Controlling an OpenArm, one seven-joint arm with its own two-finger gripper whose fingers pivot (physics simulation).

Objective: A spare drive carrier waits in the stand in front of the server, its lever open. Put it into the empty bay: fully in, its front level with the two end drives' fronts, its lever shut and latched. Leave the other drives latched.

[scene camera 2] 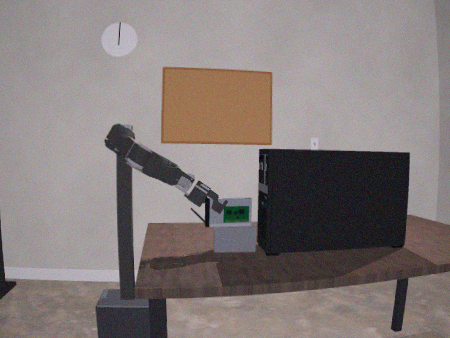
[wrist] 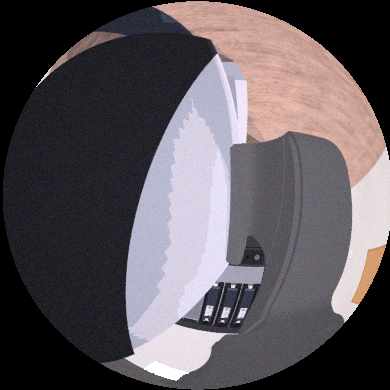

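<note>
The drive carrier (scene camera 2: 216, 217) (wrist: 170, 200), a grey body with a green board and black front, is upright at the top of the grey stand (scene camera 2: 234, 239) (wrist: 241, 112). A small gap beneath it cannot be ruled out. Its lever (scene camera 2: 198, 215) is open, slanting up and away from the front's lower end. My gripper (scene camera 2: 223, 205) (wrist: 203, 203) is shut on the carrier near its upper front; the far finger is hidden behind it in the wrist view. The server (scene camera 2: 332, 200) stands behind the stand. Its latched-looking drives (wrist: 229, 305) show low in the wrist view; the empty bay is not clear.
The wooden table (scene camera 2: 175, 280) (wrist: 310, 90) carries the stand and server. The server's front edge is close beyond the carrier's rear end. The arm reaches in from a post (scene camera 2: 126, 225) at the table's left end. A cork board (scene camera 2: 217, 106) hangs on the wall.
</note>
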